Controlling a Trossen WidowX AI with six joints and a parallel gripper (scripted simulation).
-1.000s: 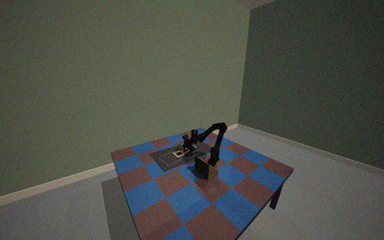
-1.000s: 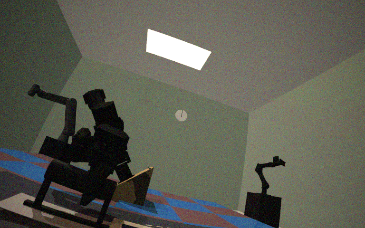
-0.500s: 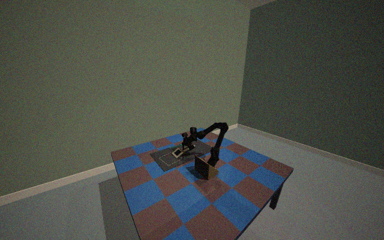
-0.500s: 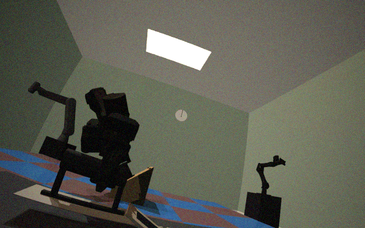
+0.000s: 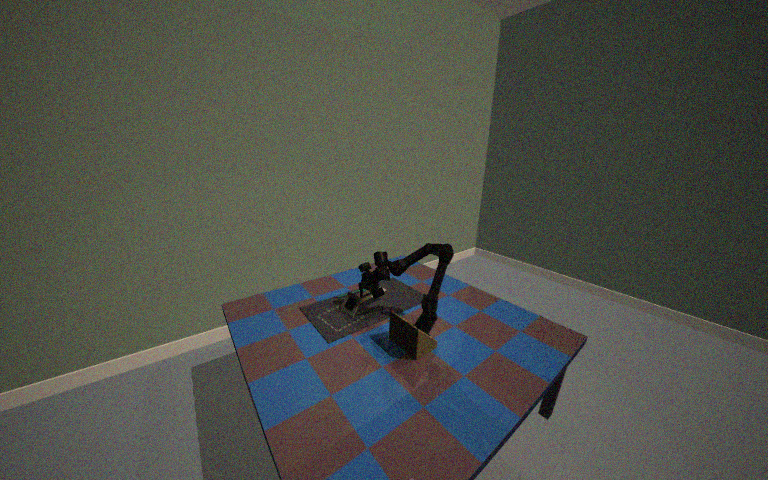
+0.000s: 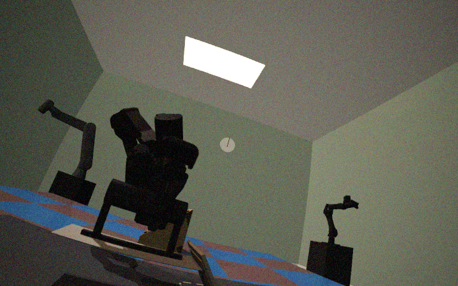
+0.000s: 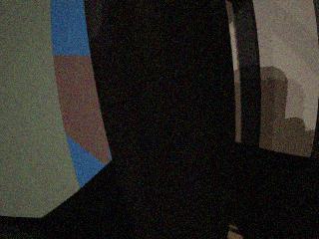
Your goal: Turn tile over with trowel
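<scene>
Right now my gripper tip is 4 cm past the tile, 9 cm to the right of it and 6 cm above it. From my gripper tip the other things lie so: dark mat 1 cm behind, 2 cm to the right, 13 cm below; thin green stick 13 cm ahead, 3 cm to the right, 10 cm below.
</scene>
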